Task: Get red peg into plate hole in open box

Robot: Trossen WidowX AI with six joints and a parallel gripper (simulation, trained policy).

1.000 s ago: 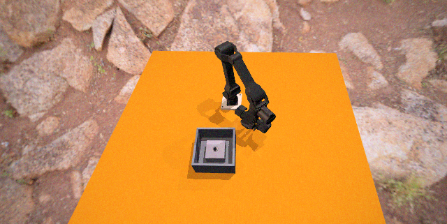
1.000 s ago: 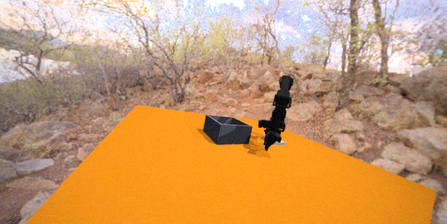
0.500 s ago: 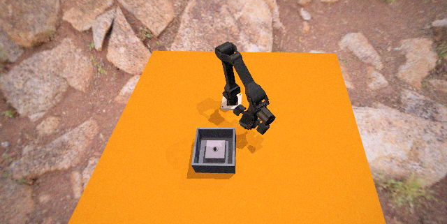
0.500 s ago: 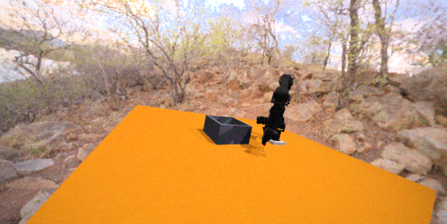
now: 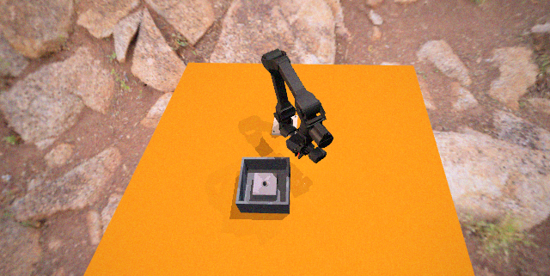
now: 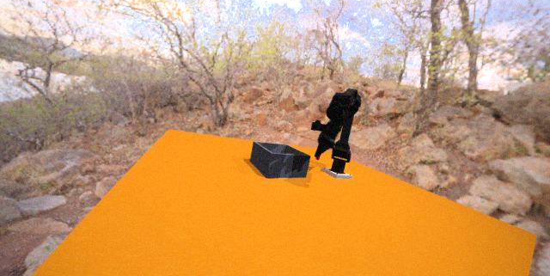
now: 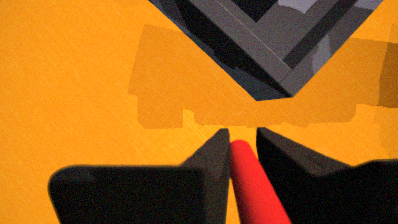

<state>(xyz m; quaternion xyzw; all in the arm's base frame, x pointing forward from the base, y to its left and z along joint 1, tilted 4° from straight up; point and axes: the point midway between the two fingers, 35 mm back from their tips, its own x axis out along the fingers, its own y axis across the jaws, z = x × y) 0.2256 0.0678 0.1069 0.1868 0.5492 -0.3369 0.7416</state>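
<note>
Now: gripper tip 13 cm to the left of the grey plate, 9 cm short of it and 6 cm above it. From my gripper tip the other things lie so: dark grey box (13 cm to the right, 9 cm ahead, 8 cm below); then red peg (3 cm above, 1 cm to the left, 1 cm behind).
</note>
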